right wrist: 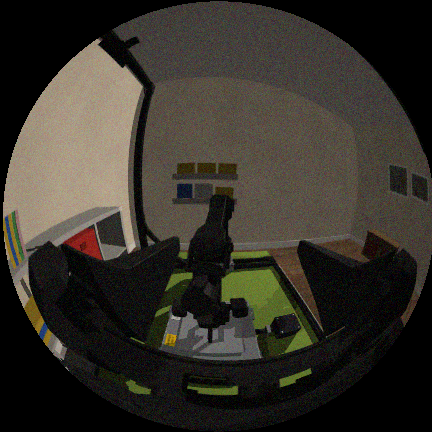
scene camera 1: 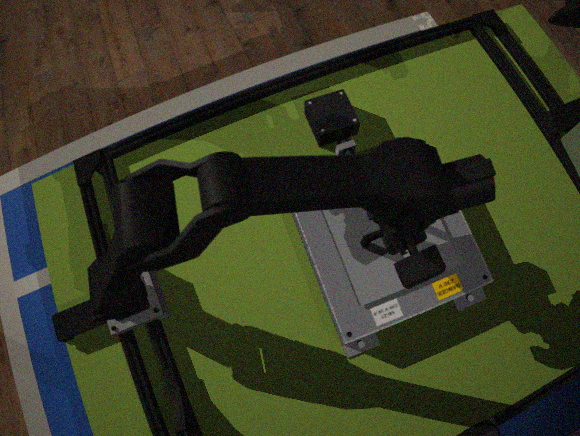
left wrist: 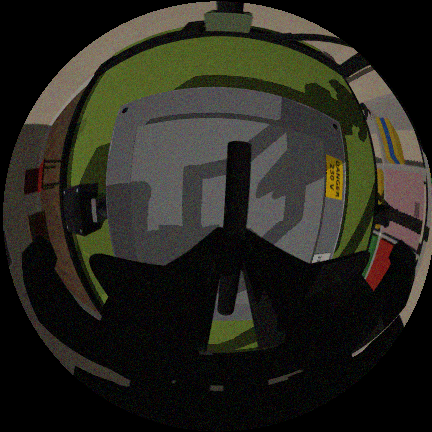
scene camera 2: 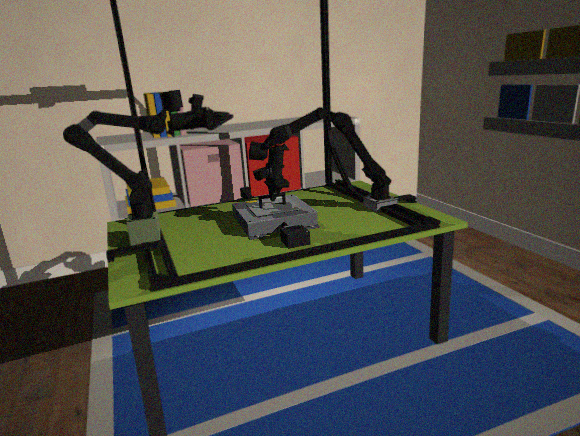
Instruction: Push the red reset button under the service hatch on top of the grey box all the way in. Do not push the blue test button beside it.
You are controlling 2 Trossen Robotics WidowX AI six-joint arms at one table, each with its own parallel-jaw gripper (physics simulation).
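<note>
The grey box [scene camera 1: 336, 268] [scene camera 2: 267, 222] [left wrist: 128, 132] [right wrist: 238, 346] sits in the middle of the green table. Its lighter hatch panel [scene camera 1: 370, 277] [left wrist: 169, 160] covers the top. My left gripper [scene camera 1: 398, 246] [scene camera 2: 273, 190] [left wrist: 230, 233] [right wrist: 210, 326] points down over the box and is shut on the black hatch handle [scene camera 1: 368, 242] [scene camera 2: 272, 198] [left wrist: 238, 173]. The red and blue buttons show in no view. My right gripper [scene camera 2: 223, 115] [right wrist: 241, 245] is open and empty, high up and well away from the box.
A small black block [scene camera 1: 331, 116] [scene camera 2: 295, 235] [left wrist: 80, 209] [right wrist: 285, 325] stands on the table beside the box. A yellow danger label [scene camera 1: 447, 286] [left wrist: 333, 177] [right wrist: 170, 339] marks one edge of the box. A black frame [scene camera 1: 288, 78] borders the table.
</note>
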